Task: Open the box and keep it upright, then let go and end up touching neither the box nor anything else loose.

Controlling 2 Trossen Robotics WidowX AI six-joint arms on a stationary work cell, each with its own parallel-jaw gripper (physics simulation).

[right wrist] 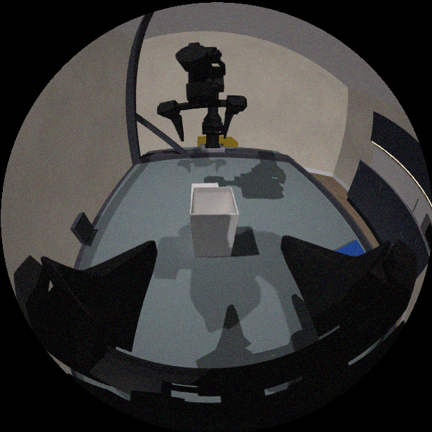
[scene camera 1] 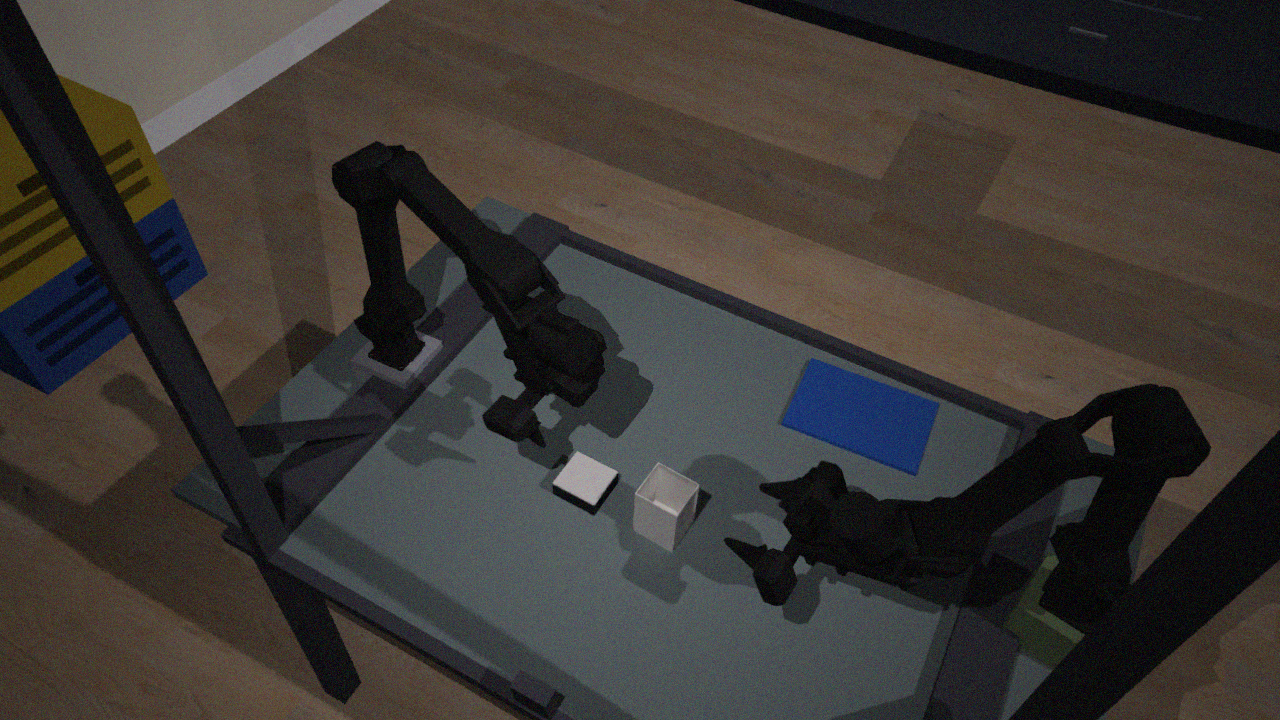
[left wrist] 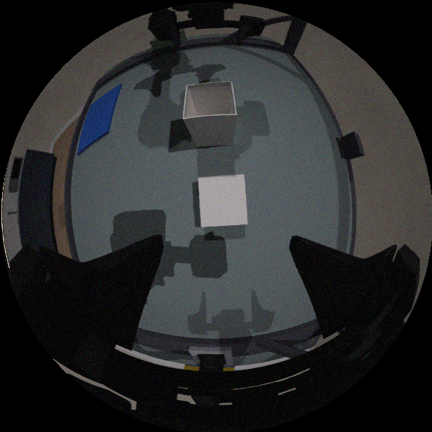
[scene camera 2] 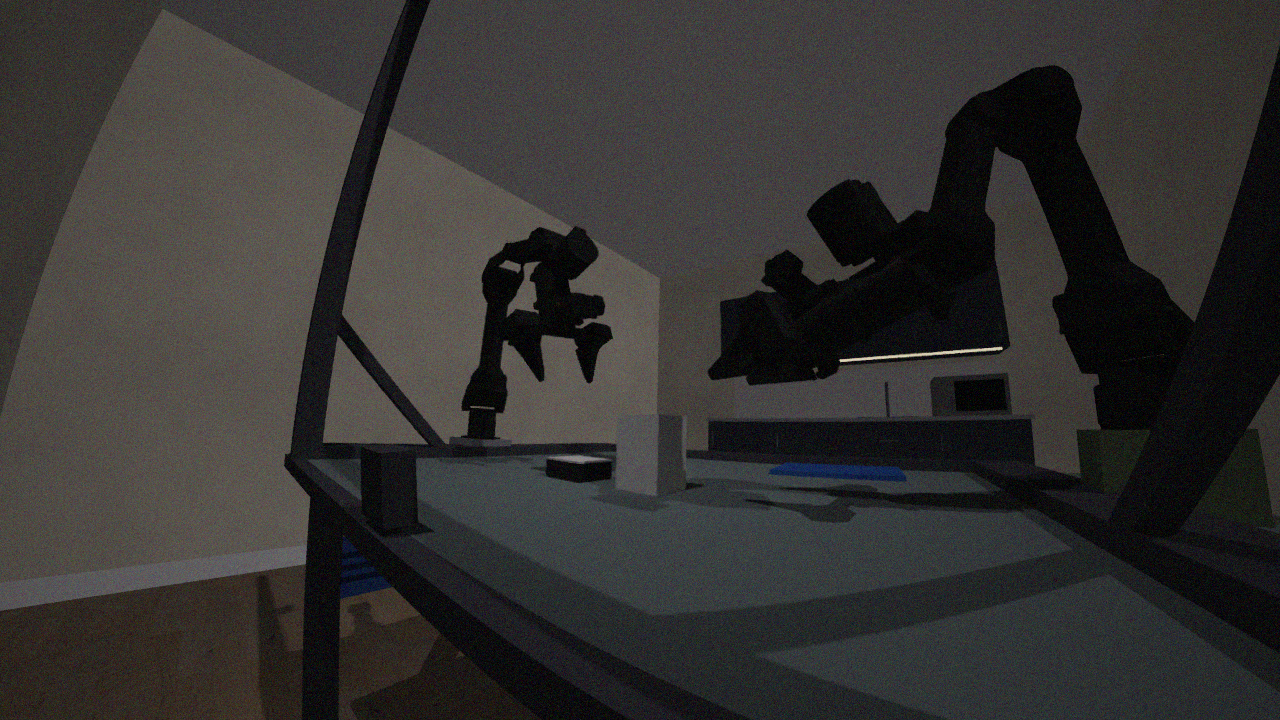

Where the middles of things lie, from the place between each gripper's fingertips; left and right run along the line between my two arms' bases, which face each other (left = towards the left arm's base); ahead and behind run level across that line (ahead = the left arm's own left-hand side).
Now: the lid [scene camera 1: 584, 482] 30 mm to the right of my left hand and 130 mm below it. The rest, counted from my left hand: flat blue panel [scene camera 1: 885, 424] (310 mm ahead, 360 mm to the right, 140 mm below); then white box [scene camera 1: 665, 504] (160 mm to the right, 100 mm below).
I see the white box 11 cm to the left of my right hand, 9 cm below it and 2 cm ahead of it. From my right hand the other things lie so: flat blue panel 33 cm ahead, 13 cm below, 9 cm to the right; then lid 24 cm to the left, 12 cm below, 2 cm ahead.
